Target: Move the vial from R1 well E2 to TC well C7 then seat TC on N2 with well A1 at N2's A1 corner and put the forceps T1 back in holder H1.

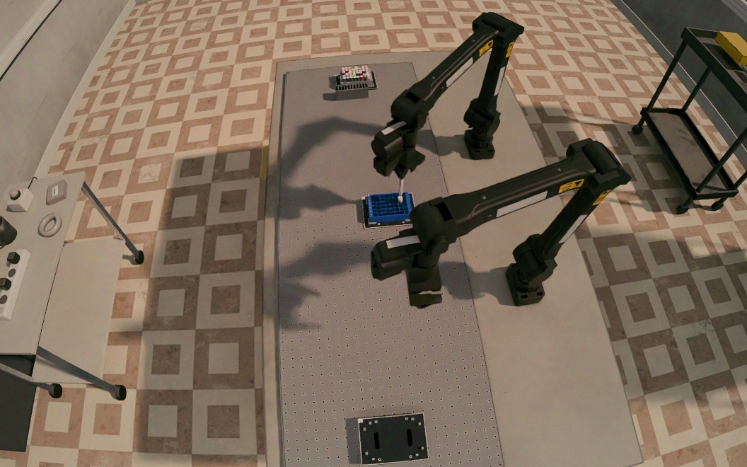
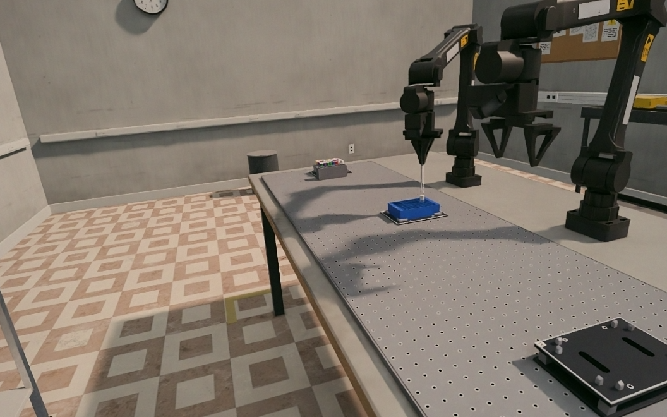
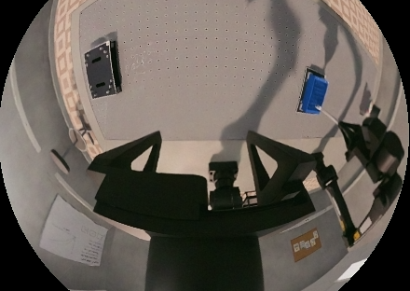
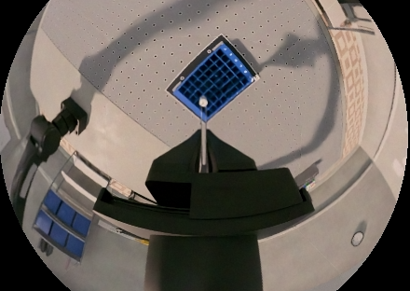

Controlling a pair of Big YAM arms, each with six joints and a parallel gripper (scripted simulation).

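The forceps T1 lies 30 mm below my right hand. The rest, counted from my right hand: nest N2: 700 mm to the left, 130 mm below, 110 mm ahead.
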